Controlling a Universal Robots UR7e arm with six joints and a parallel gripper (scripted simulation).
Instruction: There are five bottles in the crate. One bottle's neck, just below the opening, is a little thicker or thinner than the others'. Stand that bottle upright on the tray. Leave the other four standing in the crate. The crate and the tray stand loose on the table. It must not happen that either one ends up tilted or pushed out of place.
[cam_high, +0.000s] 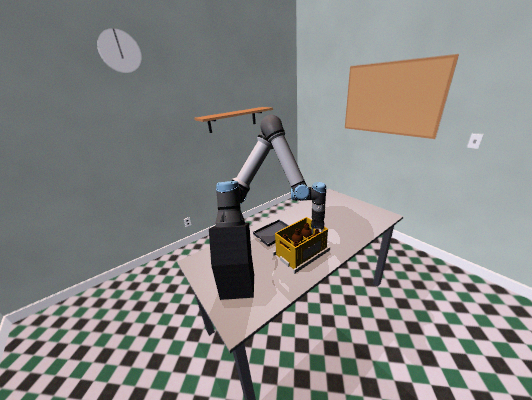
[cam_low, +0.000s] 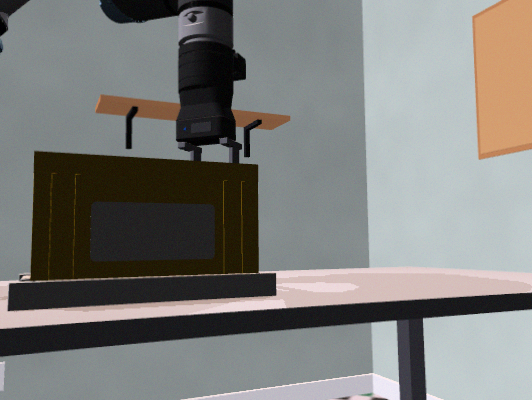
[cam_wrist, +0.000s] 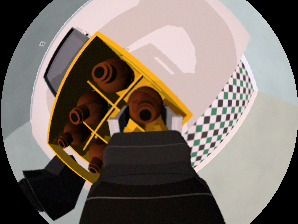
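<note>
Now: the brown bottle 90 mm to the left of my hand, 70 mm below it and 10 mm behind it. Also, from my hand: dark tray 310 mm to the left, 150 mm below, 150 mm behind; crate 100 mm behind, 80 mm below, 30 mm to the left.
</note>
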